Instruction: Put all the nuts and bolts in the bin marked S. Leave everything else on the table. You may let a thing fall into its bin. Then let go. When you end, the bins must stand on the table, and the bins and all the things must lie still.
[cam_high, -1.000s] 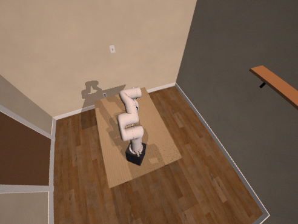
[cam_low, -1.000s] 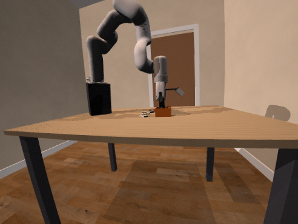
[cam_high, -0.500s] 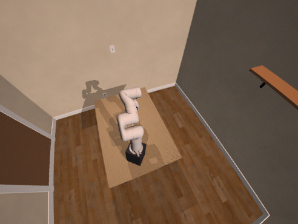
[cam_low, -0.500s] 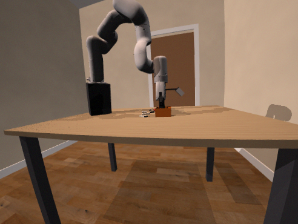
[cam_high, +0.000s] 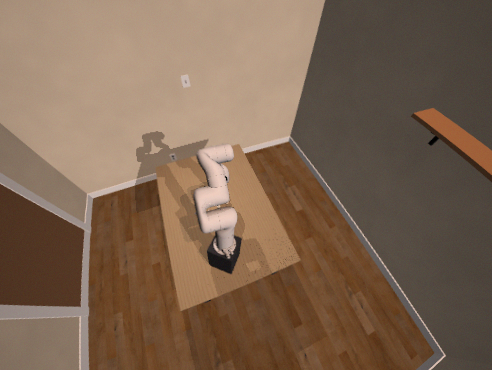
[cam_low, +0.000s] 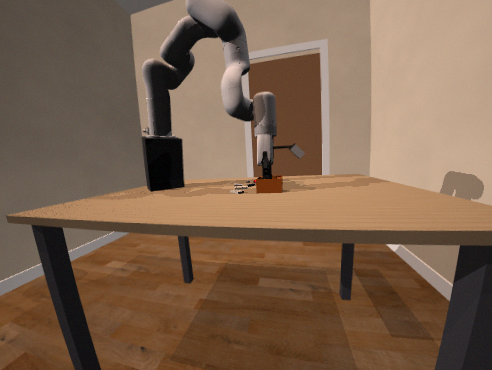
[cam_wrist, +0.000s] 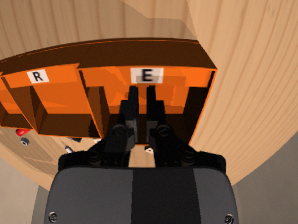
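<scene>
The orange bin lies 1 cm ahead of my hand, 8 cm to the left of it and 1 cm below it. The rest, counted from my hand: grey metal bolt 14 cm behind, 13 cm to the left, 3 cm below; red cylinder 6 cm behind, 20 cm to the left, 3 cm below; dark cylinder 7 cm behind, 12 cm to the left, 3 cm below.
</scene>
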